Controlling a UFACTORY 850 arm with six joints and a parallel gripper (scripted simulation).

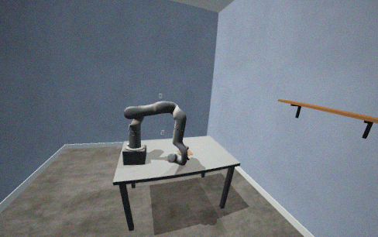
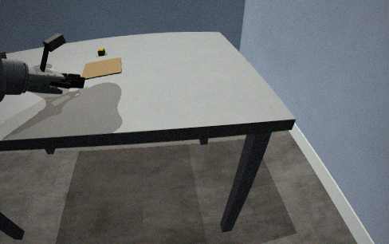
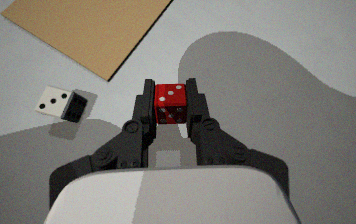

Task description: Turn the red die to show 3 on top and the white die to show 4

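Right now my hand is 70 mm past the white die, 70 mm to the right of it and 20 mm above it. The rest, counted from my hand: tan mat (20 mm ahead, 160 mm to the left, 30 mm below); then red die (10 mm to the left, 10 mm below); then yellow die (40 mm behind, 290 mm to the left, 20 mm below).
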